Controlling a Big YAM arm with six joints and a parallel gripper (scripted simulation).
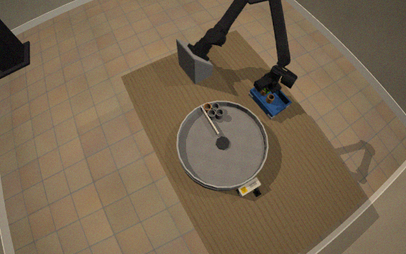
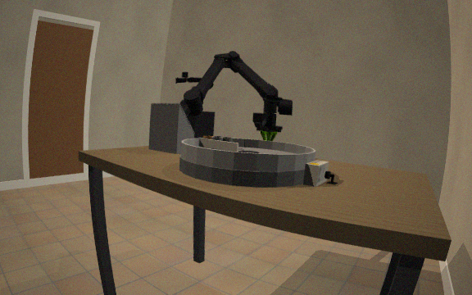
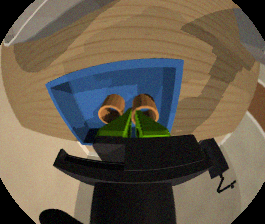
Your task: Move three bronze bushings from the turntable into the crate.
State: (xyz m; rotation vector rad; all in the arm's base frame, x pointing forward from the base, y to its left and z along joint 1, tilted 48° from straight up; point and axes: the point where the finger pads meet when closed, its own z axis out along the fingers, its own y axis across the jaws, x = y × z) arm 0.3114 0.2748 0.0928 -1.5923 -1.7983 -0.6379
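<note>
The blue crate lies 30 mm ahead of my hand, 10 mm to the left of it and 20 mm below it. Also, from my hand: grey turntable 150 mm ahead, 360 mm to the right, 10 mm above.
</note>
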